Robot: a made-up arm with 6 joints. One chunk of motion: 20 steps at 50 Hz.
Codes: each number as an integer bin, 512 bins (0 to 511) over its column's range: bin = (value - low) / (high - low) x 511, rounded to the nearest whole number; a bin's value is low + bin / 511 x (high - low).
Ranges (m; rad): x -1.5..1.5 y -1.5..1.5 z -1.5..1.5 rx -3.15..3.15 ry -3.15..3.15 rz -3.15..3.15
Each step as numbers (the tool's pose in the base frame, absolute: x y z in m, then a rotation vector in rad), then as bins.
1 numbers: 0.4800 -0.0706 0.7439 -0.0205 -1.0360 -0.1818
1 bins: 337 243 382 254 171 241
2 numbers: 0.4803 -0.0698 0.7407 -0.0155 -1.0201 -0.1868
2 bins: 337 244 382 254 173 240
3 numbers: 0.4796 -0.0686 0.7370 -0.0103 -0.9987 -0.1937
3 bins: 337 244 381 255 174 240
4 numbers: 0.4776 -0.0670 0.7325 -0.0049 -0.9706 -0.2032
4 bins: 337 244 380 255 177 239
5 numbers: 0.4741 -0.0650 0.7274 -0.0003 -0.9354 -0.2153
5 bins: 336 244 379 255 180 238
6 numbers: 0.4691 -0.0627 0.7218 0.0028 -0.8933 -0.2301
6 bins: 335 245 378 256 183 237
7 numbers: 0.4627 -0.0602 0.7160 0.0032 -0.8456 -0.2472
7 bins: 334 245 377 256 187 235
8 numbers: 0.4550 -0.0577 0.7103 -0.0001 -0.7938 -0.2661
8 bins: 333 246 376 255 191 234
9 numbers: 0.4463 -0.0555 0.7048 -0.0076 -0.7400 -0.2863
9 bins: 332 246 376 255 195 232
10 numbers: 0.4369 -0.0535 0.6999 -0.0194 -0.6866 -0.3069
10 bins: 330 246 375 254 200 231
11 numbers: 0.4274 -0.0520 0.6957 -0.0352 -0.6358 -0.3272
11 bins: 328 247 374 253 204 229
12 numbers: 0.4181 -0.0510 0.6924 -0.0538 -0.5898 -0.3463
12 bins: 327 247 373 251 208 227
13 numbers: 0.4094 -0.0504 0.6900 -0.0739 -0.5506 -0.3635
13 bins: 325 247 373 250 211 226
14 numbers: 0.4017 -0.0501 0.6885 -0.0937 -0.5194 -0.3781
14 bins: 324 247 373 248 213 225
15 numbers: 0.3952 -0.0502 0.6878 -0.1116 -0.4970 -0.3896
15 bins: 323 247 373 246 215 224
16 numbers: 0.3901 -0.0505 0.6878 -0.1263 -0.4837 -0.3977
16 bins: 322 247 373 245 216 223
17 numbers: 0.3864 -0.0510 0.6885 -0.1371 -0.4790 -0.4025
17 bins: 321 247 373 244 217 223
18 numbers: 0.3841 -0.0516 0.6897 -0.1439 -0.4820 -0.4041
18 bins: 321 247 373 244 216 223
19 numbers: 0.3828 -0.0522 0.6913 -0.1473 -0.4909 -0.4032
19 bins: 321 247 373 244 216 223
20 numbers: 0.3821 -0.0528 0.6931 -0.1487 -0.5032 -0.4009
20 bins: 321 247 374 243 215 223
